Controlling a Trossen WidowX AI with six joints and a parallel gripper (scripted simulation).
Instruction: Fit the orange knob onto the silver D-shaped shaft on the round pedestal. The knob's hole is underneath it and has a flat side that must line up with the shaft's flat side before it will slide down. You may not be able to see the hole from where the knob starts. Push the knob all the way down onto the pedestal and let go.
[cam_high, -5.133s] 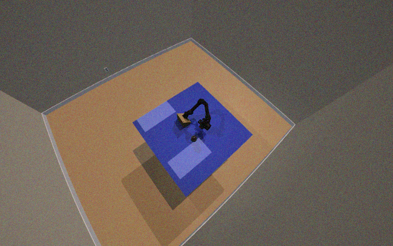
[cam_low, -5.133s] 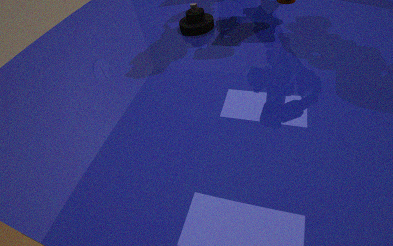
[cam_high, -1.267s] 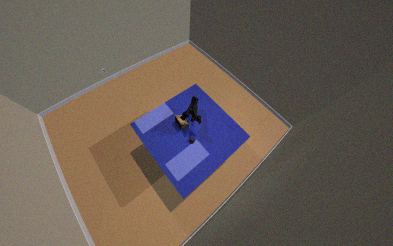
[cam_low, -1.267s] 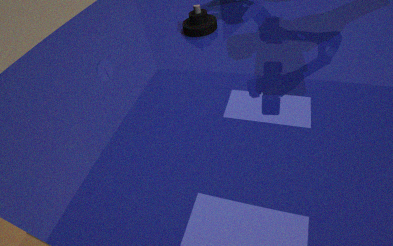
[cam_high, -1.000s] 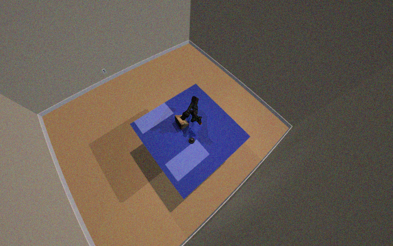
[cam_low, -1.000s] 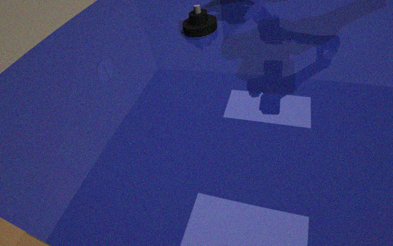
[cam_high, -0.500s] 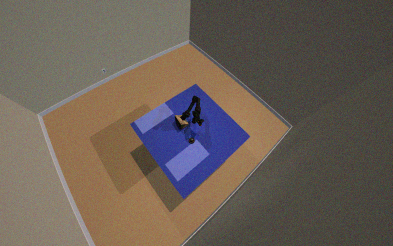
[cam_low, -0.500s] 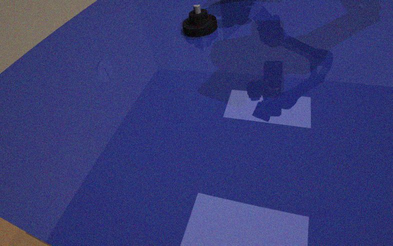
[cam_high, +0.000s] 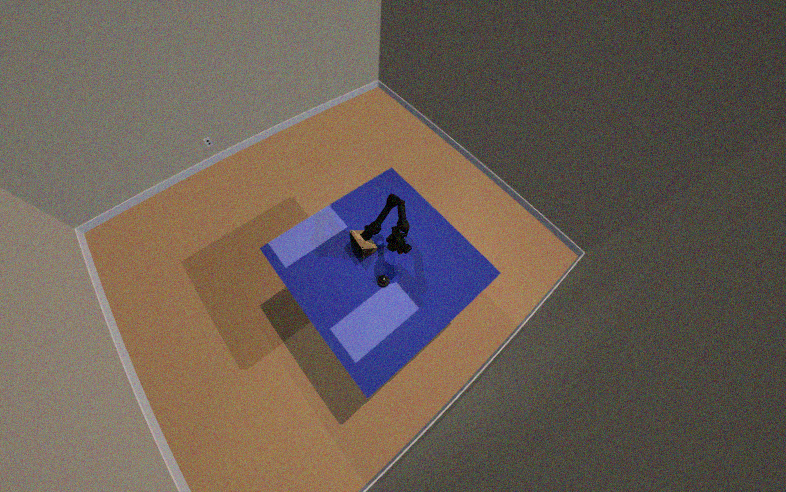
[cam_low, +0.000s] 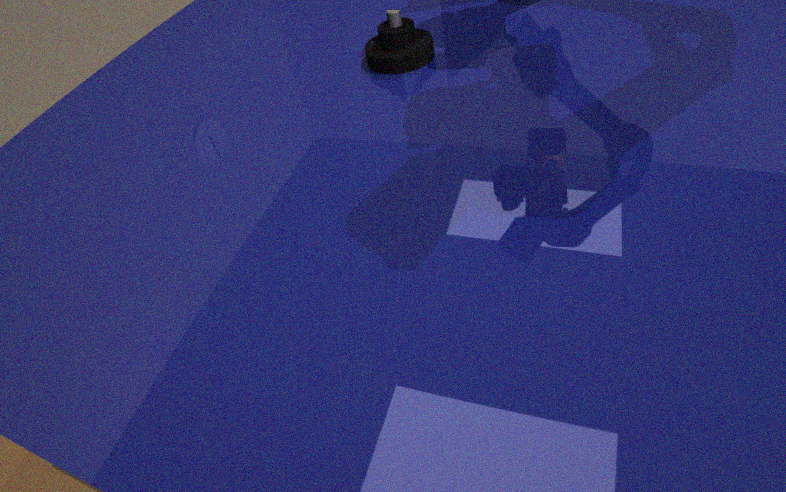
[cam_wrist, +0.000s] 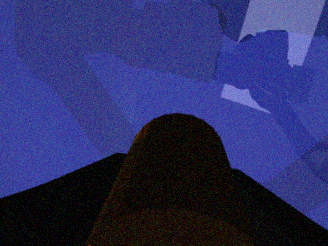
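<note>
Now: gripper tip 3 cm below the orange knob and 1 cm past it. Round my gripper tip: round pedestal: 19 cm to the right, 14 cm below, 6 cm ahead.
</note>
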